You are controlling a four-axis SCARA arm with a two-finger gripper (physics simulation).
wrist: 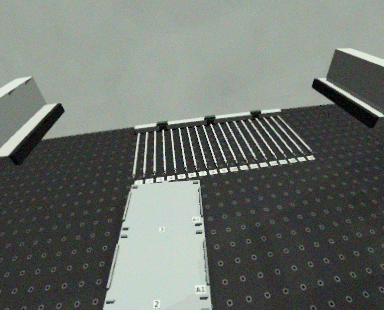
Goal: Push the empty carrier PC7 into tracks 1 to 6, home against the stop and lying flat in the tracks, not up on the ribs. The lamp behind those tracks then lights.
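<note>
A long, flat, pale carrier lies at the lower centre of the wrist view, with nothing on its visible part. It bears the marks 2, 3 and A1; the name PC7 does not show. Its far end is at the number labels at the left of the tracks, outside the ribs. The tracks behind it are bare thin pale ribs running back to a pale stop bar. The left lamp on the bar is dark green and looks unlit. My gripper is open wide, its fingers at the left and right of the view, apart from the carrier.
Two more dark green lamps sit on the stop bar to the right. A row of small white number labels runs along the front of the tracks. A dark deck with a grid of holes surrounds the tracks and carrier.
</note>
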